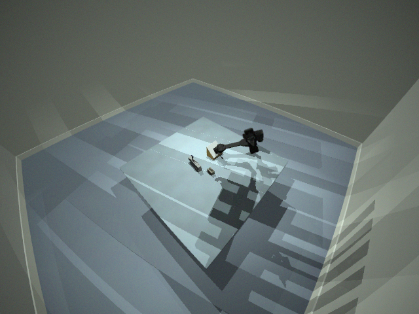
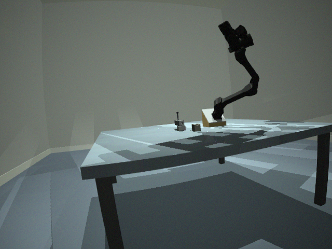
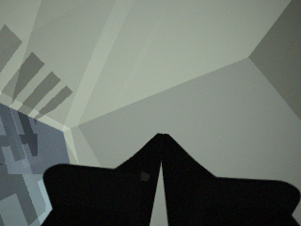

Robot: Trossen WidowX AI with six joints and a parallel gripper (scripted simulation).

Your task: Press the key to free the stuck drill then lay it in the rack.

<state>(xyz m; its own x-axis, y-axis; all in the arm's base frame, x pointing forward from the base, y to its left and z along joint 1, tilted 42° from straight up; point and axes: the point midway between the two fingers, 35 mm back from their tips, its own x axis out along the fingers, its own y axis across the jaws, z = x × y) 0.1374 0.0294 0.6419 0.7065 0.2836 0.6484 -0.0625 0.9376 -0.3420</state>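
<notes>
The drill is 130 mm ahead of my gripper tip, 490 mm to the right of it and 490 mm below it. The rest, counted from my gripper tip: rack (70 mm ahead, 340 mm to the right, 520 mm below).
</notes>
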